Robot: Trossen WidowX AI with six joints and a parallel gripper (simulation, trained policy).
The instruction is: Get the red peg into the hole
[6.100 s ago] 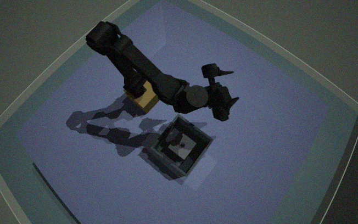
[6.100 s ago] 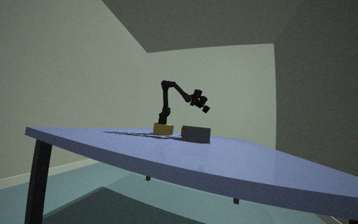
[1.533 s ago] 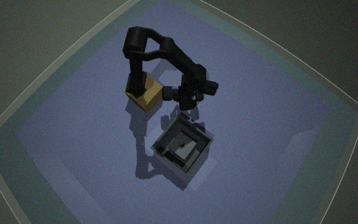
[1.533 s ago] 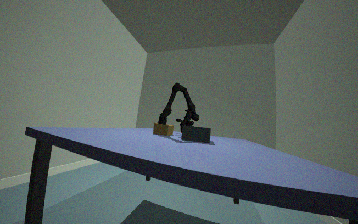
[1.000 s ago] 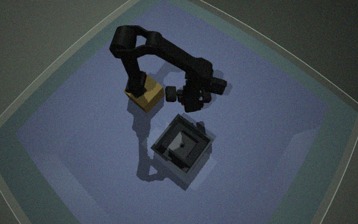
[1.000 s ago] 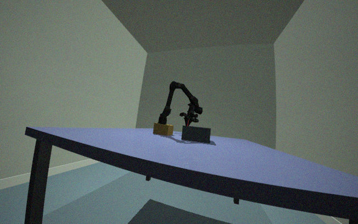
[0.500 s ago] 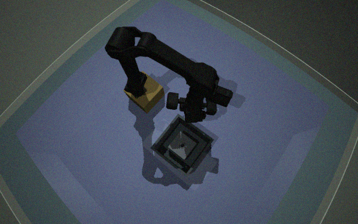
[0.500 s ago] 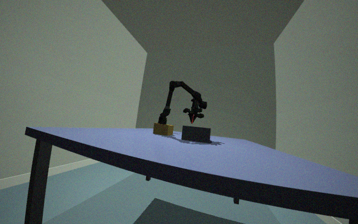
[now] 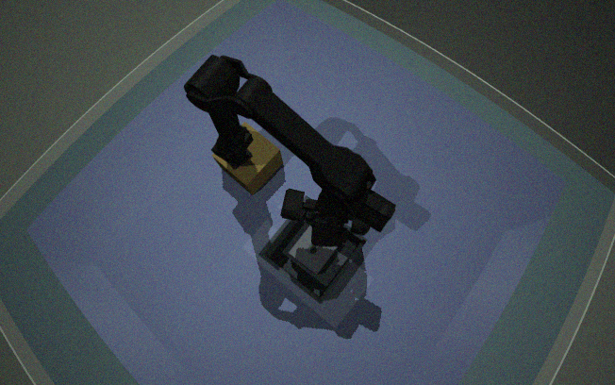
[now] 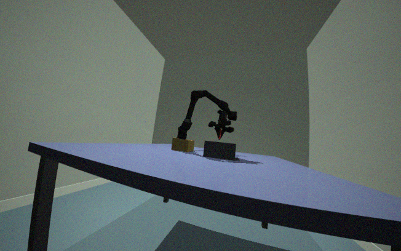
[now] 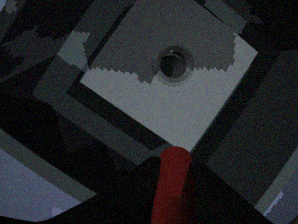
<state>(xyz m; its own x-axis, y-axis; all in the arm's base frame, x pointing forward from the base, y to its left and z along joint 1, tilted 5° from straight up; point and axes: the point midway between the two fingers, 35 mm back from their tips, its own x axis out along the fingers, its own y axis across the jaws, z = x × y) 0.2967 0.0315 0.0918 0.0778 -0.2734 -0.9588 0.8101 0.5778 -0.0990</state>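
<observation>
The plate is 80 mm below my gripper tip, 40 mm to the right of it and 20 mm ahead of it. The rest, counted from my gripper tip: red peg: 30 mm above, 10 mm to the left; dark box: 100 mm below, 40 mm to the right, 20 mm ahead.
</observation>
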